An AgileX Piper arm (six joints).
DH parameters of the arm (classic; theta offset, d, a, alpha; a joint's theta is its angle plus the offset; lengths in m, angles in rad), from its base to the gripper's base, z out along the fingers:
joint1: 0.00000 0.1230 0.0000 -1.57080
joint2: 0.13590 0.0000 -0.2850 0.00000
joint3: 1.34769 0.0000 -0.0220 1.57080
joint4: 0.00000 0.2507 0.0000 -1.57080
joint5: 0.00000 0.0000 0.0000 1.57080
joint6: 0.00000 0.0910 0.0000 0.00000
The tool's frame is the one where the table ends.
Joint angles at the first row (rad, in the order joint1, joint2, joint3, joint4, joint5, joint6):
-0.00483 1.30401 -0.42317 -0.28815 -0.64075 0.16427
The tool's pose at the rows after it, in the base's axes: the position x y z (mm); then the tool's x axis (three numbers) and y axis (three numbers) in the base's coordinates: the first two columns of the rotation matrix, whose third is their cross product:
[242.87, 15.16, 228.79, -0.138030, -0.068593, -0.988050, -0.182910, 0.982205, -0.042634]
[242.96, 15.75, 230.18, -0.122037, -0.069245, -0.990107, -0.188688, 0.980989, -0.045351]
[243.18, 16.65, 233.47, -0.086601, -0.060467, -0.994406, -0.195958, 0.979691, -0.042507]
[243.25, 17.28, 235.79, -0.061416, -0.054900, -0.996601, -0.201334, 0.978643, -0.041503]
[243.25, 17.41, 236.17, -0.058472, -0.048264, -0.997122, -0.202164, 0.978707, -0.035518]
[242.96, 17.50, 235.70, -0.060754, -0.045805, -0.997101, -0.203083, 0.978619, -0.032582]
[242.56, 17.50, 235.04, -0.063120, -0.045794, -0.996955, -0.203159, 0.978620, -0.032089]
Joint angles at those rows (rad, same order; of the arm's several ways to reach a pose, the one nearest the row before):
-0.00486 1.30399 -0.42318 -0.29572 -0.66388 0.16503
-0.00484 1.30400 -0.42315 -0.30018 -0.68034 0.16499
-0.00484 1.30400 -0.42319 -0.30246 -0.71778 0.16873
-0.00484 1.30400 -0.42316 -0.30409 -0.74424 0.17048
-0.00483 1.30399 -0.42316 -0.30475 -0.74862 0.17688
-0.00485 1.30401 -0.42156 -0.30632 -0.74865 0.18057
-0.00486 1.30401 -0.41921 -0.30634 -0.74863 0.18059

